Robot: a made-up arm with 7 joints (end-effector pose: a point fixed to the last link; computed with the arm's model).
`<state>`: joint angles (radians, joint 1 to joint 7).
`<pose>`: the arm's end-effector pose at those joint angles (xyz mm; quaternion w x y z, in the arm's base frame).
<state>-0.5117 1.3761 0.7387 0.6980 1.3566 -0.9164 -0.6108</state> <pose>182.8 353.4 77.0 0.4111 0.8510 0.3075 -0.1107</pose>
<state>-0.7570 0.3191 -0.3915 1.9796 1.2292 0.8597 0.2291</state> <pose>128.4 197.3 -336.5 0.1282 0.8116 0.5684 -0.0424</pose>
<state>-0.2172 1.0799 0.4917 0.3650 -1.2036 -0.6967 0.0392</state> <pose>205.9 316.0 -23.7 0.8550 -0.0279 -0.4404 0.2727</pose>
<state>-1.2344 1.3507 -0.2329 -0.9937 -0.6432 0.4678 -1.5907</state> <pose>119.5 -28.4 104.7 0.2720 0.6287 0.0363 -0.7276</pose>
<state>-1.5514 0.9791 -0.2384 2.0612 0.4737 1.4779 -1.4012</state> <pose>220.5 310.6 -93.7 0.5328 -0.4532 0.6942 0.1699</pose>
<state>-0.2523 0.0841 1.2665 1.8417 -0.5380 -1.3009 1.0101</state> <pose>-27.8 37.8 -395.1 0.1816 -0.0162 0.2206 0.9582</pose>
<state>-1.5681 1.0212 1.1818 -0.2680 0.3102 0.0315 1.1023</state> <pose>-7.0 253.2 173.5 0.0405 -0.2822 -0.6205 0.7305</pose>
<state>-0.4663 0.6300 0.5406 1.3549 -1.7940 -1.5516 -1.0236</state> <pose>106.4 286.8 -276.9 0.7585 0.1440 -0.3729 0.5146</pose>
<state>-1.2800 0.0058 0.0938 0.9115 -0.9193 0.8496 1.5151</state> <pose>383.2 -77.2 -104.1 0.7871 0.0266 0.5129 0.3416</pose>
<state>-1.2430 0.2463 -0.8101 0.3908 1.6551 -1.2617 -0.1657</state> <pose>294.8 -145.1 -93.0 0.0622 -0.6754 0.4814 0.5552</pose>
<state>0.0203 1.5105 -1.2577 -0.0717 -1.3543 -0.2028 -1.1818</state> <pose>17.8 191.4 -252.1 0.5908 -0.3253 0.5103 -0.5337</pose>
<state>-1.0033 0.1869 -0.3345 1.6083 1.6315 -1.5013 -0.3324</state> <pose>256.5 37.1 -301.6 0.3003 0.3714 -0.0504 -0.8771</pose>
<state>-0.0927 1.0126 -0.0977 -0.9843 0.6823 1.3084 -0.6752</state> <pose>162.5 52.1 -30.5 0.7937 0.5529 0.2524 -0.0249</pose>
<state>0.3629 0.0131 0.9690 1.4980 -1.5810 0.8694 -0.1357</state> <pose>-213.4 33.1 -353.5 0.0847 -0.7917 0.1889 0.5747</pose>
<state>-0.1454 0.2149 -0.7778 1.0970 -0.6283 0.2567 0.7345</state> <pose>26.9 44.4 -415.4 0.6871 0.3017 0.6448 0.1449</pose>
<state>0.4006 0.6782 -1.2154 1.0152 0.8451 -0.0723 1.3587</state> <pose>-204.5 181.8 -320.9 0.6379 0.6488 0.0841 -0.4063</pose>
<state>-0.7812 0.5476 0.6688 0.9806 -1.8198 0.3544 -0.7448</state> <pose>292.1 247.5 -191.2 0.6141 -0.7062 -0.3444 -0.0747</pose>
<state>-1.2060 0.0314 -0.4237 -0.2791 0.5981 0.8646 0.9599</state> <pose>237.2 -127.5 73.1 0.8285 0.1535 -0.3741 0.3874</pose>
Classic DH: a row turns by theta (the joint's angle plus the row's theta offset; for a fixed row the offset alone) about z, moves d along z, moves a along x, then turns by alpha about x. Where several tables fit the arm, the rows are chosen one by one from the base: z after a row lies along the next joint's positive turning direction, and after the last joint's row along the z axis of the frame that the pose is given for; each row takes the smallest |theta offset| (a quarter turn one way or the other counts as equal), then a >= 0, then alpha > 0; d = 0 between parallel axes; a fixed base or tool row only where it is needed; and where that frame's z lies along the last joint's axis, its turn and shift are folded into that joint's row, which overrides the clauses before.
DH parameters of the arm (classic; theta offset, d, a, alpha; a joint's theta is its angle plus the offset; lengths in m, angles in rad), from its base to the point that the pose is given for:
base (fixed): -0.071 0 0 -1.3004
joint 1: -1.3111 0.0235 -0.0088 -1.5708
joint 2: 1.2915 0.0004 -0.008 1.5708
joint 3: 1.5708 -0.1838 0.0119 -1.5708
joint 4: 1.5708 0.003 0.0143 1.5708
joint 5: 0 0.205 0.0004 -1.5708
joint 6: -1.5708 0 0.032 1.5708
joint 7: 0 -0.0001 0 0

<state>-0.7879 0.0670 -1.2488 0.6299 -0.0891 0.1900 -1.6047</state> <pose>197.1 -161.1 -280.9 0.1482 0.1611 0.3619 -0.9062</pose>
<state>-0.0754 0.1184 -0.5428 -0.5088 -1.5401 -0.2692 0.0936</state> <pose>177.4 -67.6 -127.5 0.6684 -0.7220 0.0380 -0.1748</pose>
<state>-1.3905 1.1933 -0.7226 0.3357 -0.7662 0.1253 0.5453</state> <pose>347.6 117.6 72.0 0.9274 0.2511 -0.2043 0.1874</pose>
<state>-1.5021 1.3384 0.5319 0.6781 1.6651 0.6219 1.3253</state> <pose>136.9 323.5 213.9 0.2199 -0.4571 0.1614 -0.8466</pose>
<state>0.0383 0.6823 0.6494 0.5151 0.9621 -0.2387 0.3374</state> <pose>116.5 325.8 -198.3 0.6474 0.7063 0.1857 0.2180</pose>
